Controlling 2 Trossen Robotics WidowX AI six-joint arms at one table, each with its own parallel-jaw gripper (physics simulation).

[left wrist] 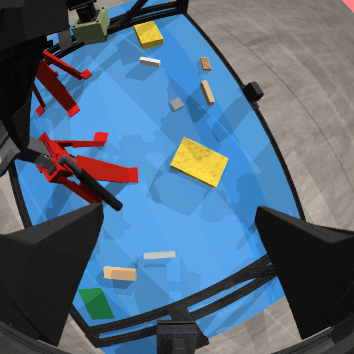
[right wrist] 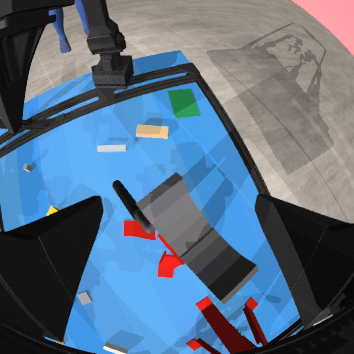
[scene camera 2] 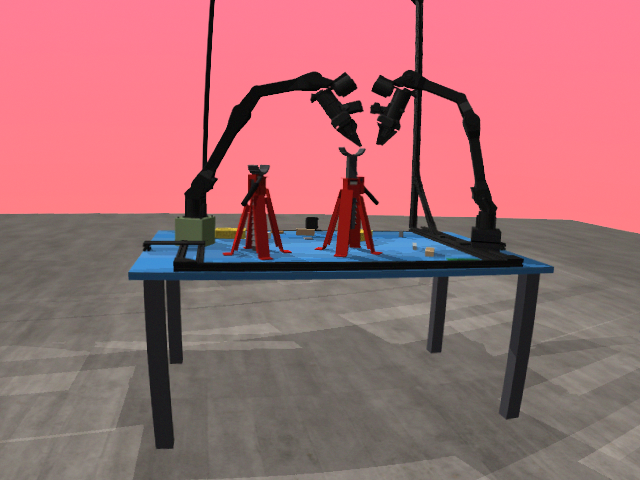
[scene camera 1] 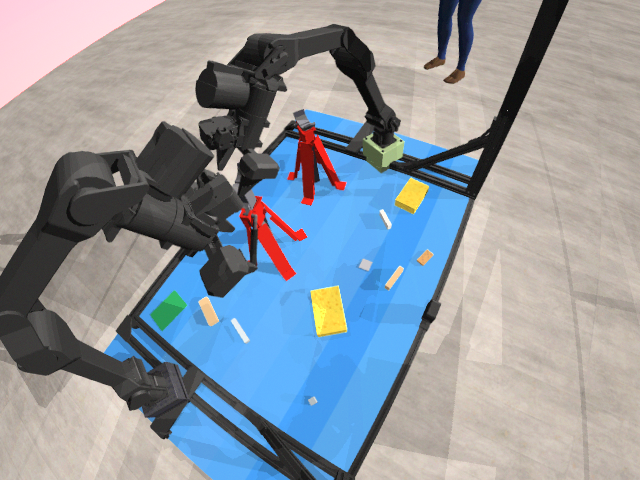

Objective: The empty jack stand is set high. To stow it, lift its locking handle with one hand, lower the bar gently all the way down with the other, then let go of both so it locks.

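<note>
The high-set red jack stand [scene camera 1: 276,252] [scene camera 2: 345,222] [left wrist: 107,169] stands upright, its grey bar [scene camera 2: 351,166] raised under a curved saddle [scene camera 2: 352,151] [right wrist: 175,215]. Its black locking handle [scene camera 1: 253,240] [scene camera 2: 371,195] [left wrist: 95,186] [right wrist: 127,199] slopes down and outward. My right gripper [scene camera 2: 359,144] [right wrist: 180,203] is open just above the saddle, which shows between and beyond its fingers in the right wrist view. My left gripper [scene camera 2: 381,142] [left wrist: 181,213] is open and empty, above and to the side of the handle, apart from it. Nothing rests on the saddle.
A second red jack stand [scene camera 1: 308,170] [scene camera 2: 260,222] [left wrist: 57,90] with a lower saddle stands beside the first. Yellow sponges [scene camera 1: 328,311] [scene camera 1: 412,195], a green piece [scene camera 1: 168,310] and several small blocks lie on the blue table. Black rails [scene camera 1: 398,395] edge the table.
</note>
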